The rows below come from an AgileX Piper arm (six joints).
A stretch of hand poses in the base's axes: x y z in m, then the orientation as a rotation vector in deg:
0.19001, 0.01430, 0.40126, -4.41, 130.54, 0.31
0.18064, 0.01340, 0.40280, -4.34, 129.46, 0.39
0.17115, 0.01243, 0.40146, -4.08, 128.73, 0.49
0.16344, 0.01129, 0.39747, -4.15, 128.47, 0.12
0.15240, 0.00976, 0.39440, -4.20, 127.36, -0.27
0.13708, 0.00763, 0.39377, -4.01, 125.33, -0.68
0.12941, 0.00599, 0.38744, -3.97, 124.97, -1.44
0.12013, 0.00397, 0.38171, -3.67, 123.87, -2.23
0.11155, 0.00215, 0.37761, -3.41, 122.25, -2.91
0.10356, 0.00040, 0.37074, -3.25, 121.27, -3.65
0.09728, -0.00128, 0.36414, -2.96, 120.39, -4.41
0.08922, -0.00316, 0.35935, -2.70, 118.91, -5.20
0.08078, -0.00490, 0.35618, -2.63, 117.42, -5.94
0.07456, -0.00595, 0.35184, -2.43, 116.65, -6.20
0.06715, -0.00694, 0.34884, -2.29, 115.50, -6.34
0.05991, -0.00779, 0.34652, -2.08, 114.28, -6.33
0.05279, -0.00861, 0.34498, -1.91, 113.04, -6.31
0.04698, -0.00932, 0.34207, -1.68, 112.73, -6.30
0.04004, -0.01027, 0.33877, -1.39, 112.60, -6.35
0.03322, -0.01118, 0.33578, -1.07, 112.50, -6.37
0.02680, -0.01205, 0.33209, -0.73, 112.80, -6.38
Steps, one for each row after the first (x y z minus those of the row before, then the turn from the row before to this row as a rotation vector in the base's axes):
-0.00937, -0.00090, 0.00154, 0.11, -1.08, 0.00
-0.00949, -0.00097, -0.00134, 0.18, -0.73, -0.14
-0.00771, -0.00114, -0.00399, -0.29, -0.27, -0.07
-0.01104, -0.00153, -0.00307, -0.28, -1.12, -0.07
-0.01532, -0.00213, -0.00063, -0.19, -2.04, -0.23
-0.00767, -0.00164, -0.00633, -0.53, -0.37, -0.30
-0.00928, -0.00202, -0.00573, -0.45, -1.12, -0.48
-0.00858, -0.00182, -0.00410, -0.38, -1.63, -0.40
-0.00799, -0.00175, -0.00687, -0.47, -0.99, -0.38
-0.00628, -0.00168, -0.00660, -0.43, -0.89, -0.48
-0.00806, -0.00188, -0.00479, -0.48, -1.48, -0.45
-0.00844, -0.00174, -0.00317, -0.53, -1.48, -0.30
-0.00622, -0.00105, -0.00434, -0.12, -0.77, -0.22
-0.00741, -0.00099, -0.00300, -0.07, -1.15, -0.11
-0.00724, -0.00085, -0.00232, 0.07, -1.23, -0.09
-0.00712, -0.00082, -0.00154, 0.06, -1.25, -0.06
-0.00581, -0.00071, -0.00291, 0.10, -0.32, -0.14
-0.00694, -0.00095, -0.00330, 0.10, -0.14, -0.22
-0.00682, -0.00091, -0.00299, 0.13, -0.11, -0.23
-0.00642, -0.00087, -0.00369, 0.16, 0.28, -0.25

